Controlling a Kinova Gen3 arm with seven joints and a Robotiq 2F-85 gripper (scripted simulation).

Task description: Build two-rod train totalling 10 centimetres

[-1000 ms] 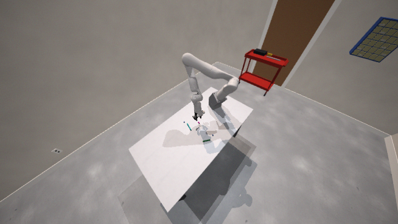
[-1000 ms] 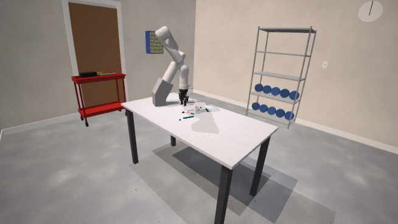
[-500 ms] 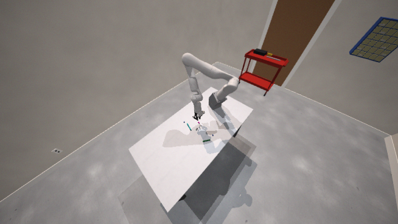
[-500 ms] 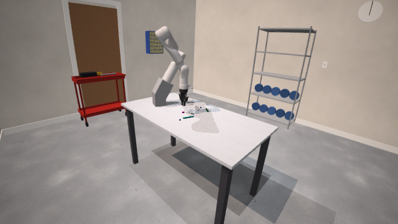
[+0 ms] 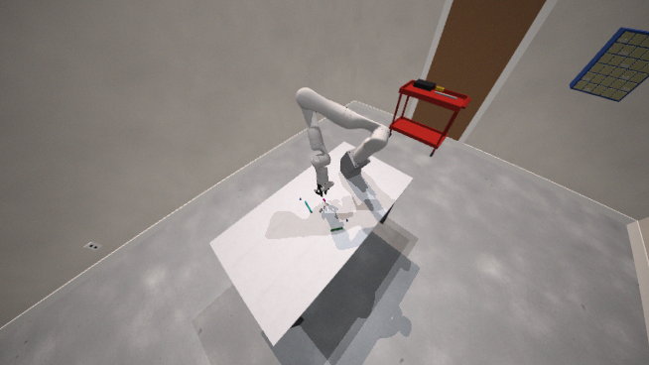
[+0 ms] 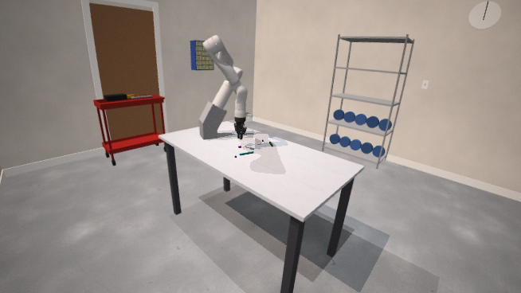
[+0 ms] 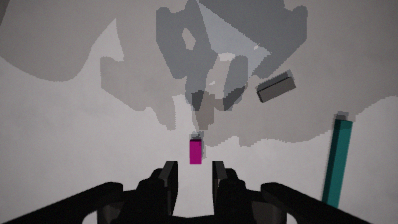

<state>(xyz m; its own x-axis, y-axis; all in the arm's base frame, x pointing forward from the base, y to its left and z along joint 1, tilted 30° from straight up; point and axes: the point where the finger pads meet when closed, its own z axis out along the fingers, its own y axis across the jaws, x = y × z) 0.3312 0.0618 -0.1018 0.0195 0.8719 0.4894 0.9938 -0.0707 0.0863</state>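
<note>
Right now my hand is 80 mm above the magenta rod. From my hand the other things lie so: grey rod 80 mm below, 70 mm ahead, 50 mm to the left; then turquoise rod 120 mm ahead, 80 mm below, 20 mm to the right; then blue rod 130 mm ahead, 110 mm to the right, 80 mm below.
</note>
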